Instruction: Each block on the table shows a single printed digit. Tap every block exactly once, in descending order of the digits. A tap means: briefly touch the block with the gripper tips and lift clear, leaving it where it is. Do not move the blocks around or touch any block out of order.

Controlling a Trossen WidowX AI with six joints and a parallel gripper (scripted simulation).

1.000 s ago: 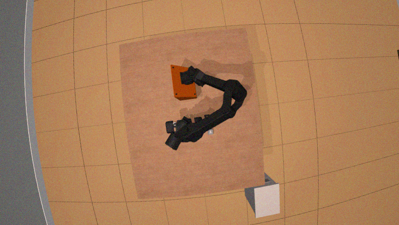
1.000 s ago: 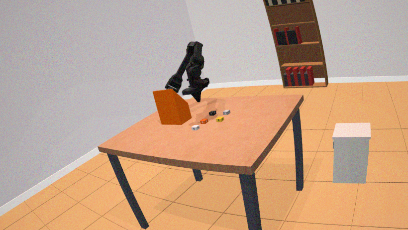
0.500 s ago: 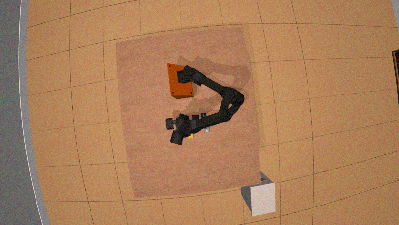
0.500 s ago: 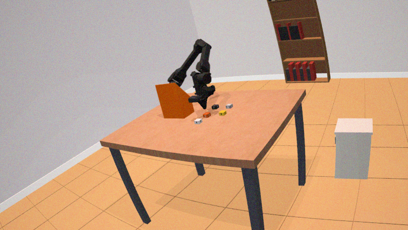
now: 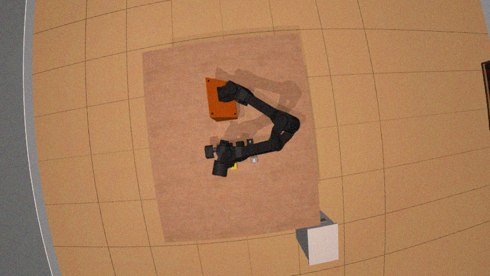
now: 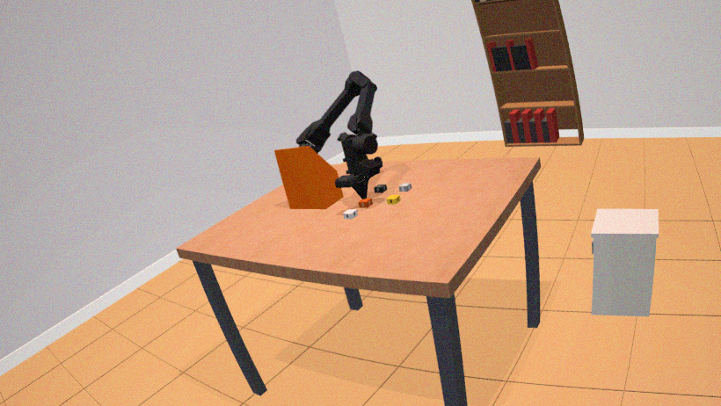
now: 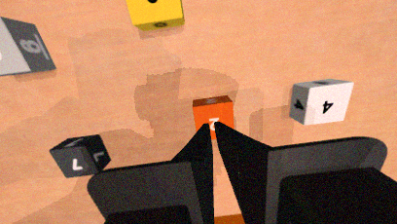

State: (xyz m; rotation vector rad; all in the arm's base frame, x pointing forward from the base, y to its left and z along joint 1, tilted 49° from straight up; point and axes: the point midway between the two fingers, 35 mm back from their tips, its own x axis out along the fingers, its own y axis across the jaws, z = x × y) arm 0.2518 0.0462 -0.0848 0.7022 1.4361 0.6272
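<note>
The orange block is 1 cm below my gripper tip. Round my gripper tip: black block (1 cm behind, 13 cm to the left, 1 cm below); yellow block (9 cm ahead, 2 cm to the left, 1 cm below); white block (9 cm to the right, 1 cm below).
</note>
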